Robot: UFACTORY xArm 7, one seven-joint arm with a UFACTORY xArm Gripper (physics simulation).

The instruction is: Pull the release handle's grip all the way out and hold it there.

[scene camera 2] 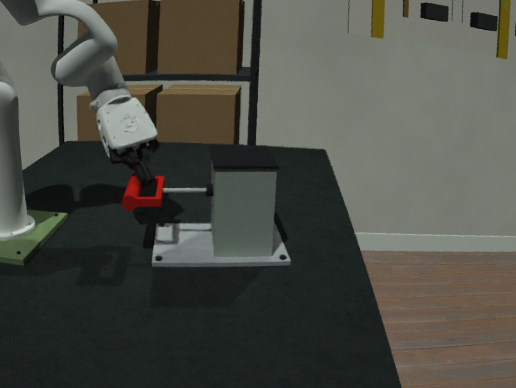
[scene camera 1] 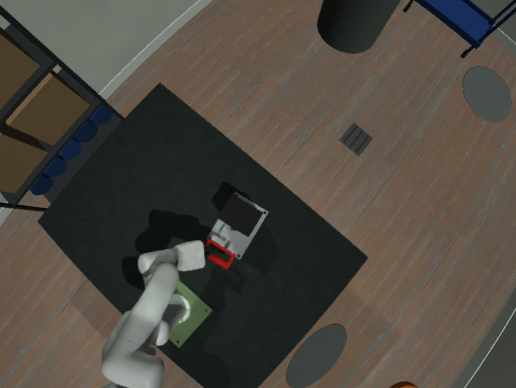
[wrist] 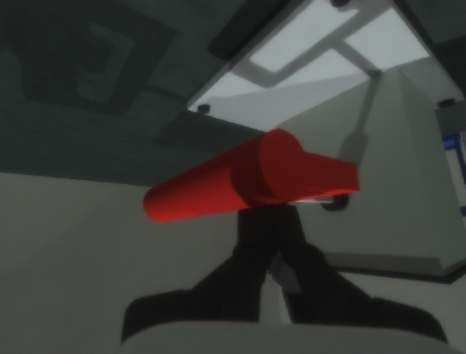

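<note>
The red release handle [scene camera 1: 220, 260] [scene camera 2: 131, 194] [wrist: 215, 182] is a bar grip with a frame behind it. A thin metal rod [scene camera 2: 186, 190] joins it to the grey-green housing [scene camera 2: 244, 212] [wrist: 400, 200] with a black top, and a long stretch of rod shows between them. My gripper [scene camera 2: 146, 181] is shut with nothing between its fingers. In scene camera 2 its fingertips reach down into the opening of the red frame, on the housing side of the grip bar. In the wrist view the red grip hides the fingertips. In scene camera 1 the gripper is hidden under the arm.
The housing stands on a light base plate [scene camera 1: 245, 246] [scene camera 2: 185, 256] on the dark mat [scene camera 1: 310, 260] [scene camera 2: 310, 310]. The arm's green mounting plate [scene camera 1: 197, 320] [scene camera 2: 37, 237] is beside it. A rack [scene camera 2: 254, 100] with cardboard boxes [scene camera 2: 200, 115] stands behind.
</note>
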